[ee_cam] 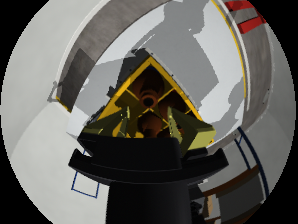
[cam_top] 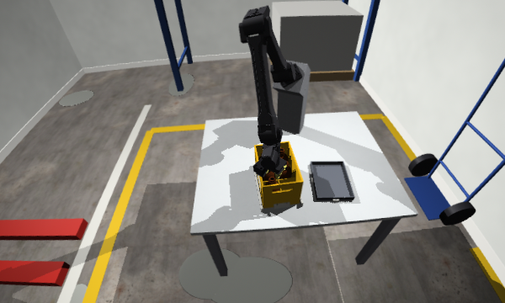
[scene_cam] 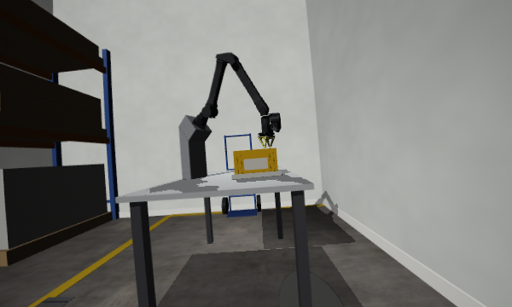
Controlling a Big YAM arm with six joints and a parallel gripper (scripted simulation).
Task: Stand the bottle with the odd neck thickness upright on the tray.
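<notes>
Right now the crate is 11 cm below my hand, 7 cm to the left of it and 7 cm behind it. Also, from my hand: dark tray: 33 cm to the left, 18 cm below, 6 cm ahead; brown bottle: 14 cm to the left, 14 cm behind, 10 cm below.
</notes>
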